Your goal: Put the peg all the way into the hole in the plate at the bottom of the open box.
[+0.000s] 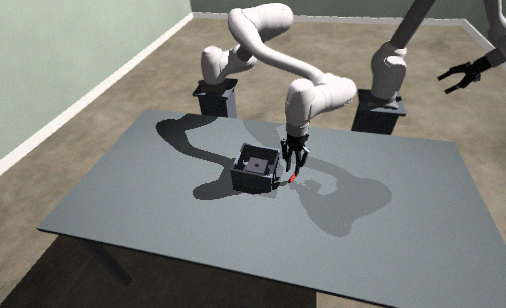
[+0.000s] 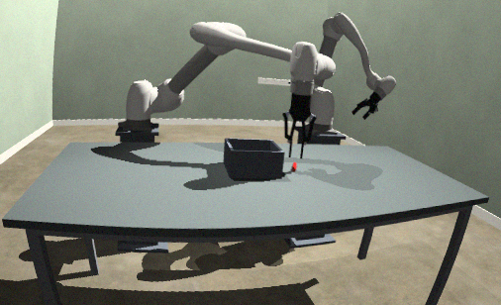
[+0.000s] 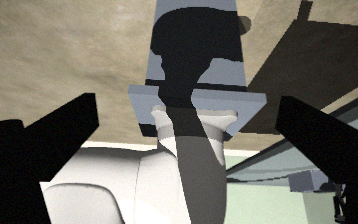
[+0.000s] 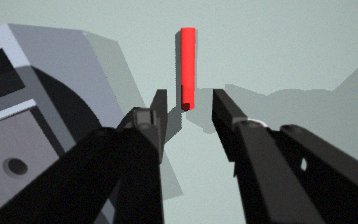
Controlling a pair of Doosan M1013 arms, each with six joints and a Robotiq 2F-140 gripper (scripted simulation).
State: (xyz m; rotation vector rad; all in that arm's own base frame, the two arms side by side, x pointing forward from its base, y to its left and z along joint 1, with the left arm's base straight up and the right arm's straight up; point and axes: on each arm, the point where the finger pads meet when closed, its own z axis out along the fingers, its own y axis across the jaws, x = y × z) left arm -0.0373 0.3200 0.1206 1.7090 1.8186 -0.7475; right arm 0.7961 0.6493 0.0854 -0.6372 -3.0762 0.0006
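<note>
My right gripper is now 20 mm past the red peg, 10 mm to the right of it and 80 mm above it. Also, from my right hand: pale plate: 10 mm behind, 170 mm to the right, 40 mm below; then dark box: 10 mm behind, 170 mm to the right, 60 mm below.
</note>
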